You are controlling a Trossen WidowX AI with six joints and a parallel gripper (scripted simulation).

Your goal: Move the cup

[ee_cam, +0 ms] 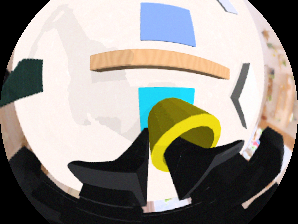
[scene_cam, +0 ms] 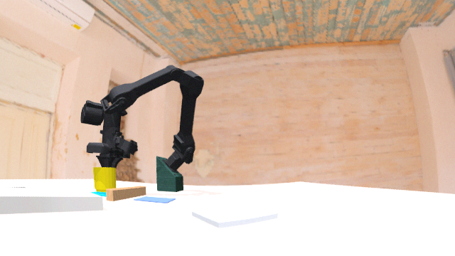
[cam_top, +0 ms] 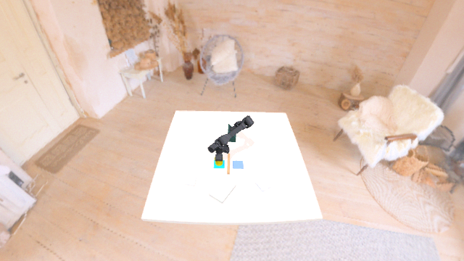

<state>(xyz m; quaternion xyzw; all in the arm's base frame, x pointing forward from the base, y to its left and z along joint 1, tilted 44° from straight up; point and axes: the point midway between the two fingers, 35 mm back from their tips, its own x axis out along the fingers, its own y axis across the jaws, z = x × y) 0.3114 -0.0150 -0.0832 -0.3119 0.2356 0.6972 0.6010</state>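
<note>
My gripper tip is now 2 cm short of the yellow cup. Round my gripper tip: cyan pad 5 cm below, 3 cm ahead, 1 cm to the left; wooden bar 8 cm to the left, 4 cm below, 2 cm ahead.
</note>
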